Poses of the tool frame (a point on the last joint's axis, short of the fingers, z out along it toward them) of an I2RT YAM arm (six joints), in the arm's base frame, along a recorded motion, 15 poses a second.
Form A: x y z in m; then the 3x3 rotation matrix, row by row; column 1 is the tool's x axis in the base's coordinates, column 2 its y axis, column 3 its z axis. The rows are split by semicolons.
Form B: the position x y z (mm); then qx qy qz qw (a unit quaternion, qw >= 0). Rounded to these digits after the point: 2 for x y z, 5 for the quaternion.
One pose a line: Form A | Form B
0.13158 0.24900 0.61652; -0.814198 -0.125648 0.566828; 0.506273 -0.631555 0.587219; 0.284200 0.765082 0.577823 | 131.58 249.00 616.52 0.24471 0.38885 0.86942 0.18171
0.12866 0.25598 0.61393; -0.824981 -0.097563 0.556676; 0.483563 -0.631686 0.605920; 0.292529 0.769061 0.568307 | 128.66 255.98 613.93 0.24413 0.39528 0.86962 0.16706
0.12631 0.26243 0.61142; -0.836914 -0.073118 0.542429; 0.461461 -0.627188 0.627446; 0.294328 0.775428 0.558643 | 126.31 262.43 611.42 0.24064 0.40345 0.86930 0.15374
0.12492 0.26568 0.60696; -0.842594 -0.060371 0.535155; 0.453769 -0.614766 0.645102; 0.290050 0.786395 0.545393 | 124.92 265.68 606.96 0.23811 0.41305 0.86642 0.14835
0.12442 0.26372 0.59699; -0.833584 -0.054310 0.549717; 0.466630 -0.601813 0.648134; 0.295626 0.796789 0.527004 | 124.42 263.72 596.99 0.24557 0.41975 0.86058 0.15133
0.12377 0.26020 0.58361; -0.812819 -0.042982 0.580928; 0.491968 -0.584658 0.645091; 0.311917 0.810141 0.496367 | 123.77 260.20 583.61 0.26243 0.42772 0.85057 0.15723
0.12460 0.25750 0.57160; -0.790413 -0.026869 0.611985; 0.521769 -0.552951 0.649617; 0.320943 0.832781 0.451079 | 124.60 257.50 571.60 0.27904 0.44339 0.83583 0.16410
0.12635 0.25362 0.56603; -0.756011 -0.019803 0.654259; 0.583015 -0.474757 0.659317; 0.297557 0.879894 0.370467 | 126.35 253.62 566.03 0.29508 0.47718 0.80642 0.18688
